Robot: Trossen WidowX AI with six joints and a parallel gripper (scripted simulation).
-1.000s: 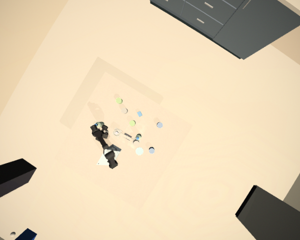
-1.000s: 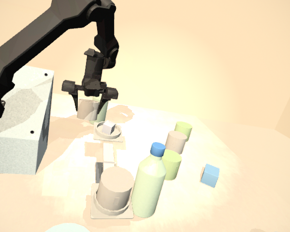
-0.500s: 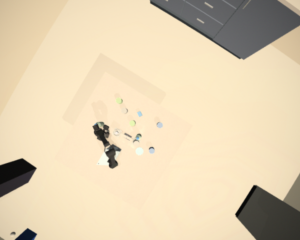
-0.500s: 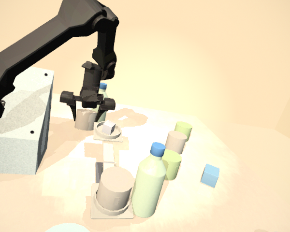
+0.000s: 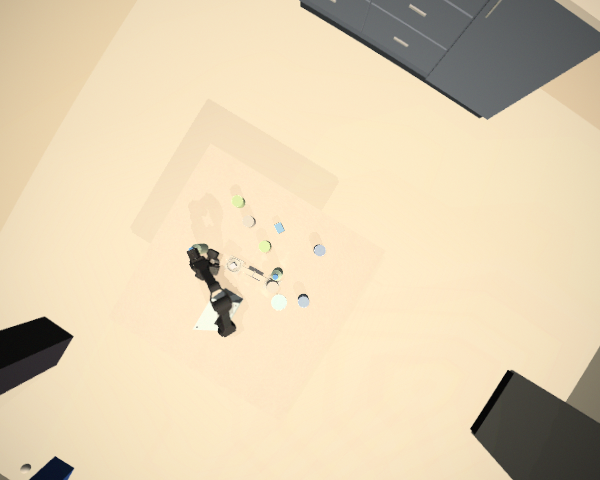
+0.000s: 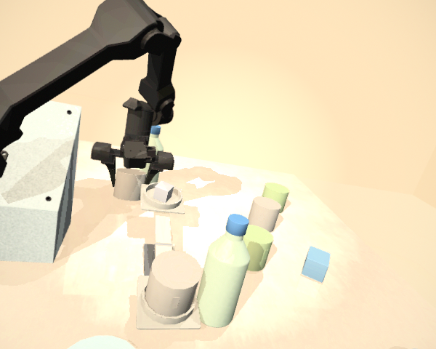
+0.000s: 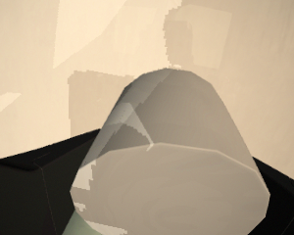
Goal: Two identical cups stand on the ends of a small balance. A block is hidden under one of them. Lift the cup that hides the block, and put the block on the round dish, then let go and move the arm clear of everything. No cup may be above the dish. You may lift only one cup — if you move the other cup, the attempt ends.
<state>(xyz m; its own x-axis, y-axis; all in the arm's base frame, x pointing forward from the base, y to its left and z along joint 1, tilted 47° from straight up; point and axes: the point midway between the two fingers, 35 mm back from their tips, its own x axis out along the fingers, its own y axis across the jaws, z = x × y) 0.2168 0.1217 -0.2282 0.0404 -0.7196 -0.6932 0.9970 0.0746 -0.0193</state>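
My gripper tip is 70 mm short of the pale grey block, 130 mm to the left of it and 60 mm below it. Also, from my gripper tip: round dish 10 mm ahead, 480 mm to the right, 20 mm below; balance beam 90 mm ahead, 250 mm to the right, 10 mm above; blue cube 410 mm ahead, 230 mm to the right, 10 mm below.
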